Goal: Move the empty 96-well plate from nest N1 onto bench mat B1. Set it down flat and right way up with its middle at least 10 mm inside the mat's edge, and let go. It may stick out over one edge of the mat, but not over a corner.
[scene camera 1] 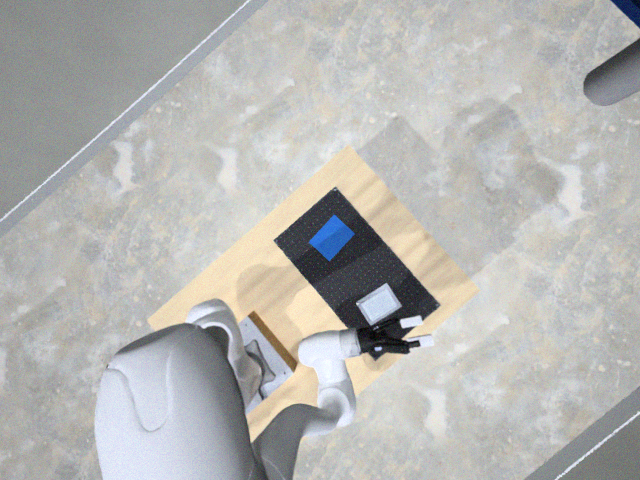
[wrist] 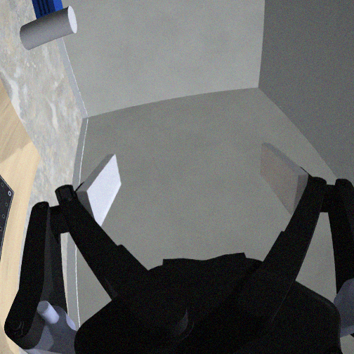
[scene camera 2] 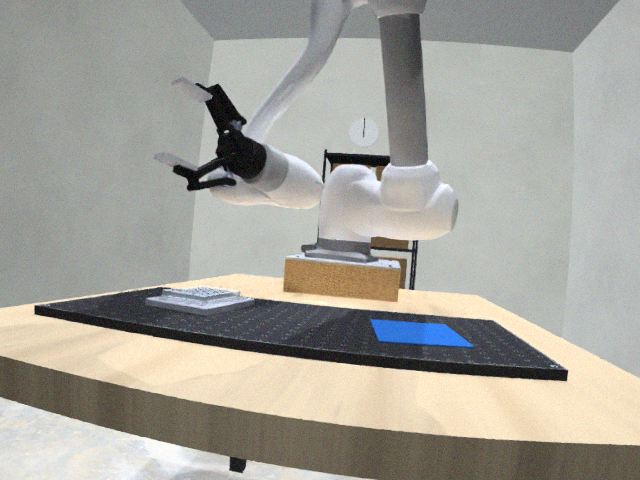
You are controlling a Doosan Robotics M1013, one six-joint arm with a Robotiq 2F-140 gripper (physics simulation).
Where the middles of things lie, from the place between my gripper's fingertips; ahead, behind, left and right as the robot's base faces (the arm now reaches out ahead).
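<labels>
From my hand, you'd find the 96-well plate (scene camera 2: pixel 204 295) 8 cm behind, 5 cm to the left and 29 cm below. There's a grey nest (scene camera 2: pixel 223 307) that's also 8 cm behind my hand and 5 cm to the left of it, but 30 cm below it. And the blue bench mat (scene camera 2: pixel 397 332) is 11 cm behind my hand, 40 cm to the left of it and 31 cm below it.
</labels>
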